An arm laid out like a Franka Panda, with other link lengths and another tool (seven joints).
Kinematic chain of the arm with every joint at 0, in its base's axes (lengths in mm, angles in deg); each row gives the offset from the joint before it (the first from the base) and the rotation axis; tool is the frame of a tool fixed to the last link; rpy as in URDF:
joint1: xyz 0 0 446.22 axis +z
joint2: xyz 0 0 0 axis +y
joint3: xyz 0 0 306.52 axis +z
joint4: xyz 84.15 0 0 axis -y
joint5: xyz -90.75 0 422.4 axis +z
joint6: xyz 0 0 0 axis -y
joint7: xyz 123.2 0 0 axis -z
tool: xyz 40 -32 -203.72 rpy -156.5 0 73.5
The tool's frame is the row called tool.
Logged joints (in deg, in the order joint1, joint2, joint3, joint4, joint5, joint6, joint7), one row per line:
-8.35, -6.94, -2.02, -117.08, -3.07, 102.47, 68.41
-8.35, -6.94, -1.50, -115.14, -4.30, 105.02, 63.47
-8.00, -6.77, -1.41, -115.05, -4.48, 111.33, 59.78
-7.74, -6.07, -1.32, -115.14, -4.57, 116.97, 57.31
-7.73, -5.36, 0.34, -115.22, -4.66, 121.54, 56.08
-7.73, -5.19, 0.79, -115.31, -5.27, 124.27, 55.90
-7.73, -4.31, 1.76, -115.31, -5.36, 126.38, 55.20
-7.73, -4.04, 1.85, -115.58, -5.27, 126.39, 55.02
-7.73, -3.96, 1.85, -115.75, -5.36, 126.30, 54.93
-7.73, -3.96, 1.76, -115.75, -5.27, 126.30, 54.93
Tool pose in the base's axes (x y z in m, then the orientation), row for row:
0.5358, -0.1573, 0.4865, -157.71, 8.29, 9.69
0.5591, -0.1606, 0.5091, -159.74, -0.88, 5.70
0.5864, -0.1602, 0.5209, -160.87, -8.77, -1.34
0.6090, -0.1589, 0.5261, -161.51, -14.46, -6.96
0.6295, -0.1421, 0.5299, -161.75, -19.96, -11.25
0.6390, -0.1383, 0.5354, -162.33, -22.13, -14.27
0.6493, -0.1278, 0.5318, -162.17, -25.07, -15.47
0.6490, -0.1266, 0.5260, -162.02, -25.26, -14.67
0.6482, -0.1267, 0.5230, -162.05, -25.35, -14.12
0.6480, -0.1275, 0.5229, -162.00, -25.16, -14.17
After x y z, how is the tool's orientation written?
As a rotation vector, in degrees.
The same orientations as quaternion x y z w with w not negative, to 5 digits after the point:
-0.97880, 0.05145, 0.06014, 0.18888
-0.98393, -0.00542, 0.03511, 0.17499
-0.98495, -0.05370, -0.00820, 0.16406
-0.98326, -0.08803, -0.04237, 0.15380
-0.97970, -0.12090, -0.06814, 0.14466
-0.97803, -0.13333, -0.08598, 0.13527
-0.97528, -0.15077, -0.09304, 0.13205
-0.97530, -0.15206, -0.08831, 0.13371
-0.97550, -0.15260, -0.08500, 0.13375
-0.97555, -0.15151, -0.08533, 0.13439

